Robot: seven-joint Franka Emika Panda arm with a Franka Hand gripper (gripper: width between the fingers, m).
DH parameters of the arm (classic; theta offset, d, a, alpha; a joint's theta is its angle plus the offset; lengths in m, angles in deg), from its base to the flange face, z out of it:
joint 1: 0 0.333 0 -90
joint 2: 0 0 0 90
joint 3: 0 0.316 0.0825 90
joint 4: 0 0 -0.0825 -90
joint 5: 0 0.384 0 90
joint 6: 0 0 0.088 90
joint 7: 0 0.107 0 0
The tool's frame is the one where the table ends.
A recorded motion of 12 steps. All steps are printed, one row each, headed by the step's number.
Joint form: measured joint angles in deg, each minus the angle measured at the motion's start. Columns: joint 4, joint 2, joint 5, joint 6, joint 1, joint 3, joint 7.
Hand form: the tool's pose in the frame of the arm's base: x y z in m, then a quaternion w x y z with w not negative. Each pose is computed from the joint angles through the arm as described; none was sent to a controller.
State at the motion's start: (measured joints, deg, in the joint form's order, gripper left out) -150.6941 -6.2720 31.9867 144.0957 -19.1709 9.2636 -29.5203
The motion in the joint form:
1: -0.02 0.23 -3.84 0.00 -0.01 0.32 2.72
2: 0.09 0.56 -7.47 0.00 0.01 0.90 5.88
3: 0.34 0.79 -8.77 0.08 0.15 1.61 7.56
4: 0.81 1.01 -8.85 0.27 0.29 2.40 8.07
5: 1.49 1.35 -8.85 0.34 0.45 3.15 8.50
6: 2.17 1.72 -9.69 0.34 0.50 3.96 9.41
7: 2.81 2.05 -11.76 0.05 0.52 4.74 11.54
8: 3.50 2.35 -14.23 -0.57 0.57 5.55 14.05
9: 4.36 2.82 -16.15 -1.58 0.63 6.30 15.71
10: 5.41 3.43 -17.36 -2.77 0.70 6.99 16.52
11: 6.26 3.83 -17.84 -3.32 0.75 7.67 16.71
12: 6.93 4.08 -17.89 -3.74 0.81 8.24 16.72
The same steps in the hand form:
1: 0.4173 -0.0760 0.2813 0.12749 -0.98981 0.05080 -0.03792
2: 0.4188 -0.0712 0.2797 0.11166 -0.99226 0.04735 -0.02646
3: 0.4214 -0.0651 0.2797 0.10548 -0.99312 0.04534 -0.02292
4: 0.4256 -0.0589 0.2813 0.10428 -0.99339 0.04104 -0.02504
5: 0.4306 -0.0526 0.2833 0.10416 -0.99352 0.03655 -0.02726
6: 0.4355 -0.0463 0.2850 0.10046 -0.99409 0.03065 -0.02730
7: 0.4396 -0.0399 0.2863 0.09183 -0.99515 0.02694 -0.02283
8: 0.4434 -0.0326 0.2877 0.08170 -0.99626 0.02300 -0.01607
9: 0.4472 -0.0255 0.2884 0.07504 -0.99702 0.01590 -0.00768
10: 0.4516 -0.0187 0.2890 0.07228 -0.99736 0.00678 0.00037
11: 0.4559 -0.0126 0.2908 0.07141 -0.99744 -0.00193 0.00197
12: 0.4592 -0.0073 0.2927 0.07227 -0.99735 -0.00825 0.00228

